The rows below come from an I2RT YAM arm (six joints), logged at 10 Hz.
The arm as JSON. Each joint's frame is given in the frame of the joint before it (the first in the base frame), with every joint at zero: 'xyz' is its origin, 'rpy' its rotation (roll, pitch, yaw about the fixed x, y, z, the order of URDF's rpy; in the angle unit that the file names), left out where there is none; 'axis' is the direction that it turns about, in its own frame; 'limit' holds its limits. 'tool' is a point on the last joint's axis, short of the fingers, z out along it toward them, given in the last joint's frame.
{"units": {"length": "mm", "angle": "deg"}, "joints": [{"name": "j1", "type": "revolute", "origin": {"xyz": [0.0, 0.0, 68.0]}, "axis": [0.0, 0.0, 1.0], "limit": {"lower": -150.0, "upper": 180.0}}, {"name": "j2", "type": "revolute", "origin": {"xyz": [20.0, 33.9, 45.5]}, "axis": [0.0, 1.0, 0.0], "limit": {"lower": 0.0, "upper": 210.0}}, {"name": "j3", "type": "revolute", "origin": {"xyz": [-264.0, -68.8, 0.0]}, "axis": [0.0, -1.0, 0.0], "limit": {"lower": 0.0, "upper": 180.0}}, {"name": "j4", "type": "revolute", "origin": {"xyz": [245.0, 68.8, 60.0]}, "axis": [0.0, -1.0, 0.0], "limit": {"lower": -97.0, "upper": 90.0}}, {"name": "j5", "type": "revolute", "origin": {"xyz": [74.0, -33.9, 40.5]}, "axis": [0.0, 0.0, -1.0], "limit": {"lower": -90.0, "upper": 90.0}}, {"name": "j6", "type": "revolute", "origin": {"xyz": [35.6, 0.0, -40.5]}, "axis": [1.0, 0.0, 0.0], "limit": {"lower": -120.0, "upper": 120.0}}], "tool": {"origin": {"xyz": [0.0, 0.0, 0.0], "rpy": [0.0, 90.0, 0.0]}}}
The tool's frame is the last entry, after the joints.
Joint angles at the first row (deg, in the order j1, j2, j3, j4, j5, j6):
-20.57, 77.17, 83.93, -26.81, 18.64, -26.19
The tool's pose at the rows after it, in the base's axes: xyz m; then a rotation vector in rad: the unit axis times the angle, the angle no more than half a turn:
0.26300 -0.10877 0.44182 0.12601 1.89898 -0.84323
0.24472 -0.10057 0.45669 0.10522 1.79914 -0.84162
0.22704 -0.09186 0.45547 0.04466 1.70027 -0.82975
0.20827 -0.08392 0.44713 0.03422 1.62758 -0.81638
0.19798 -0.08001 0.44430 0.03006 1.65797 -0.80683
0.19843 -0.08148 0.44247 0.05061 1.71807 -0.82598
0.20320 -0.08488 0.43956 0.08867 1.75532 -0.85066
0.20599 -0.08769 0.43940 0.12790 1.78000 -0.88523
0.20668 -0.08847 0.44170 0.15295 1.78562 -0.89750
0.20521 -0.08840 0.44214 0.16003 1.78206 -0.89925
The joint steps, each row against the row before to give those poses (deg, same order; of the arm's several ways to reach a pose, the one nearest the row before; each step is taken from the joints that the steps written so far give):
0.27, -2.72, 0.53, 1.94, -1.06, -0.09
0.08, -4.04, -1.49, 3.06, -1.58, -0.87
0.01, -5.27, -5.87, 6.14, -3.43, -1.85
0.00, -5.54, -6.51, 4.86, -1.58, 0.17
0.00, -2.12, -0.72, -3.14, -0.18, 0.18
0.00, 0.70, 1.32, -3.79, 2.01, 0.00
0.00, 1.32, 0.70, -1.33, 2.55, 0.52
0.00, 1.06, 0.97, -1.14, 2.82, 0.27
0.08, 0.52, 0.97, -0.79, 1.41, 0.52
-0.09, -0.26, -0.09, -0.01, 0.18, 0.18

